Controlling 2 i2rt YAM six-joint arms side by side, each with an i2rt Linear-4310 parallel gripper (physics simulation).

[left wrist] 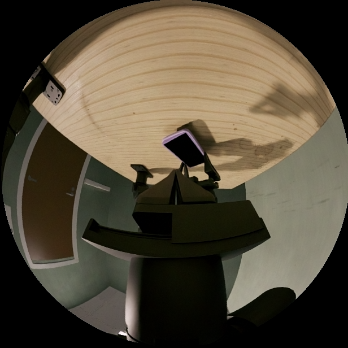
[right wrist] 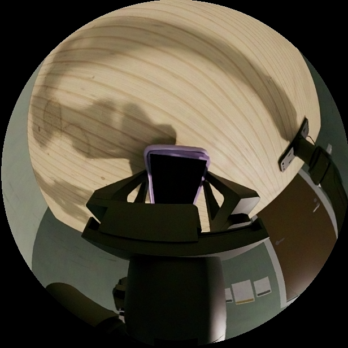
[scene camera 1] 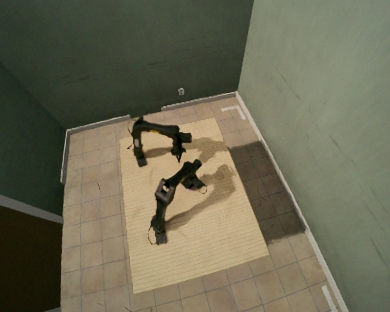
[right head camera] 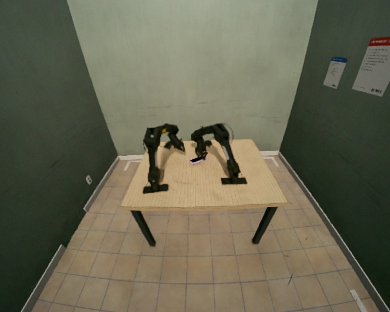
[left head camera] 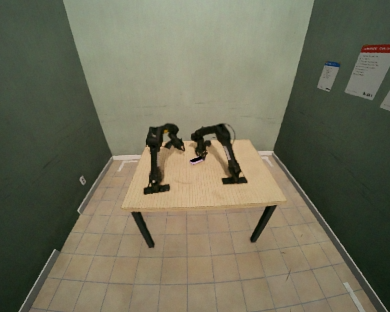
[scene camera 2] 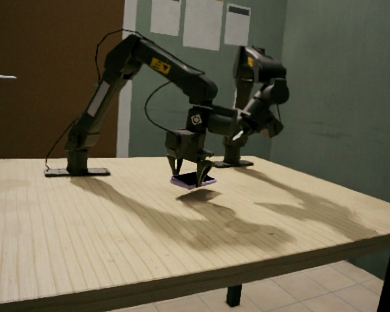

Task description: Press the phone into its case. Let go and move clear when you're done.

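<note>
The black phone [scene camera 2: 194, 178] [left wrist: 185, 150] [right wrist: 176, 179] lies face up inside the rim of the purple case [left wrist: 172, 136] [right wrist: 176, 148]. I cannot tell whether it sits fully flush. My right gripper [scene camera 2: 186, 181] [right wrist: 175, 172] points down and is shut on the long sides of the case. Scene camera 2 shows the case held a little above the table, with its shadow apart below it. My left gripper [left head camera: 183, 149] [scene camera 1: 179, 160] [scene camera 2: 238, 135] [left wrist: 175, 172] is shut and empty, in the air beside the right arm. In scene camera 1 the right arm mostly hides the case.
The wooden table [left head camera: 210, 195] [scene camera 1: 200, 260] [scene camera 2: 100, 250] carries both arm bases, the left [left head camera: 156, 189] and the right [left head camera: 234, 180]. The right arm's wrist stands close to the left gripper. Walls surround the table.
</note>
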